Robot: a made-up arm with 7 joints. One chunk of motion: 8 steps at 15 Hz.
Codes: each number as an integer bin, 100 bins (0 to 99) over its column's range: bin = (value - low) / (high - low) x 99, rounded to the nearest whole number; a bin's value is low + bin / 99 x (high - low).
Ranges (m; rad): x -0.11..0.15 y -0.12..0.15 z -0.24..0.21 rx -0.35..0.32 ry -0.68..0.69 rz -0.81..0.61
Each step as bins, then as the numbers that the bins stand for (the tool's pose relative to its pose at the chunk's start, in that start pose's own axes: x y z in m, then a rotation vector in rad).
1 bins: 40 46 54 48 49 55
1 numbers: -0.0049 0.0055 0.0055 -0.0252 -0.0019 -0.0211
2 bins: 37 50 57 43 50 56
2 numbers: -0.0128 0.0164 0.0191 -0.0590 0.0119 -0.0068
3 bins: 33 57 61 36 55 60
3 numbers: -0.0233 0.0355 0.0373 -0.1064 0.0811 0.0506
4 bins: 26 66 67 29 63 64
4 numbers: -0.0417 0.0600 0.0645 -0.1537 0.1918 0.1080
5 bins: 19 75 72 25 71 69
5 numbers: -0.0601 0.0845 0.0873 -0.1808 0.3025 0.1797
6 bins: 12 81 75 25 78 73
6 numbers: -0.0785 0.1009 0.1009 -0.1808 0.3994 0.2371
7 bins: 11 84 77 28 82 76
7 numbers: -0.0811 0.1091 0.1100 -0.1605 0.4547 0.2801
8 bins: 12 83 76 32 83 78
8 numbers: -0.0785 0.1064 0.1055 -0.1334 0.4686 0.3088
